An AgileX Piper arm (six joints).
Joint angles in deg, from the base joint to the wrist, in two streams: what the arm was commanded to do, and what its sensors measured. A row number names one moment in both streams.
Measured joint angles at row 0:
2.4 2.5 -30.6 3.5 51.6 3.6
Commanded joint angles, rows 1 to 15:
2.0 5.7 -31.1 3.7 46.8 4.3
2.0 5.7 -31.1 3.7 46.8 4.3
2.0 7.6 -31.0 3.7 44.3 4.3
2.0 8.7 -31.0 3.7 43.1 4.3
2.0 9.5 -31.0 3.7 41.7 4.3
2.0 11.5 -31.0 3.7 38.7 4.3
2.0 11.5 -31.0 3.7 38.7 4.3
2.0 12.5 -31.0 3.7 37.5 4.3
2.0 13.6 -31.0 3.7 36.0 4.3
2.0 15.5 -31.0 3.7 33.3 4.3
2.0 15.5 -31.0 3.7 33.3 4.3
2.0 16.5 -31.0 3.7 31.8 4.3
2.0 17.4 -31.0 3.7 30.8 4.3
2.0 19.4 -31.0 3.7 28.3 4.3
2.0 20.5 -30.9 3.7 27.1 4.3
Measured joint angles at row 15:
2.4 18.5 -30.6 3.6 31.1 3.6
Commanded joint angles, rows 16 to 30:
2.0 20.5 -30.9 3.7 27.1 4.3
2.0 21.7 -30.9 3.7 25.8 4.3
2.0 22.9 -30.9 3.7 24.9 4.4
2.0 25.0 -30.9 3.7 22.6 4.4
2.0 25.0 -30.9 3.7 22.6 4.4
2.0 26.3 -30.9 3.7 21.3 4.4
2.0 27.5 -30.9 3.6 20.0 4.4
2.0 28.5 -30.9 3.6 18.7 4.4
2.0 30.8 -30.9 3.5 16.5 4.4
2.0 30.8 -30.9 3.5 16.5 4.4
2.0 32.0 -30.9 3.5 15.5 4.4
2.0 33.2 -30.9 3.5 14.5 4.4
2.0 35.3 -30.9 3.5 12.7 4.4
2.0 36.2 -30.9 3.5 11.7 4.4
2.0 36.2 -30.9 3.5 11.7 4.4
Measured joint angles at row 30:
2.4 33.9 -30.6 3.6 15.1 3.6
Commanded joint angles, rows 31 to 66:
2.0 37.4 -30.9 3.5 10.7 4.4
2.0 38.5 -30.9 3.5 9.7 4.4
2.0 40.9 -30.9 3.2 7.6 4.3
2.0 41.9 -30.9 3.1 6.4 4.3
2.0 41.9 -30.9 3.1 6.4 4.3
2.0 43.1 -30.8 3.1 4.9 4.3
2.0 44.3 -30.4 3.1 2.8 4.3
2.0 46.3 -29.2 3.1 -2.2 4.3
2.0 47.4 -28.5 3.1 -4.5 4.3
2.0 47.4 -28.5 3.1 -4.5 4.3
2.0 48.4 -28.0 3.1 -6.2 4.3
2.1 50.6 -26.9 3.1 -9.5 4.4
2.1 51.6 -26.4 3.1 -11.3 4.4
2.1 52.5 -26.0 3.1 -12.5 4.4
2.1 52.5 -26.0 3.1 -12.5 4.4
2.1 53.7 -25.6 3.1 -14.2 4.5
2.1 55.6 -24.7 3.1 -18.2 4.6
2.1 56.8 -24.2 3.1 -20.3 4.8
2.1 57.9 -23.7 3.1 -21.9 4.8
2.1 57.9 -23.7 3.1 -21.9 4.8
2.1 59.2 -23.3 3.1 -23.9 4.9
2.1 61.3 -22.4 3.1 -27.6 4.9
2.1 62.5 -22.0 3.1 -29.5 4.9
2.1 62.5 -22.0 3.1 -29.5 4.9
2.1 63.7 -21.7 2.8 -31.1 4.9
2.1 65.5 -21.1 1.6 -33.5 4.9
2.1 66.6 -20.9 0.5 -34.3 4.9
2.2 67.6 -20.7 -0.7 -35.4 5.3
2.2 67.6 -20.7 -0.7 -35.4 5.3
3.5 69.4 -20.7 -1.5 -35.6 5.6
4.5 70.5 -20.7 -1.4 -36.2 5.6
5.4 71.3 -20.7 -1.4 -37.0 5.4
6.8 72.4 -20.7 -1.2 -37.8 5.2
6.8 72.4 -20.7 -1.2 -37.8 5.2
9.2 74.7 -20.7 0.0 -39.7 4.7
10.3 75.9 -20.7 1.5 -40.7 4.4
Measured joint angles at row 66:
7.7 73.7 -20.7 0.0 -37.1 5.0
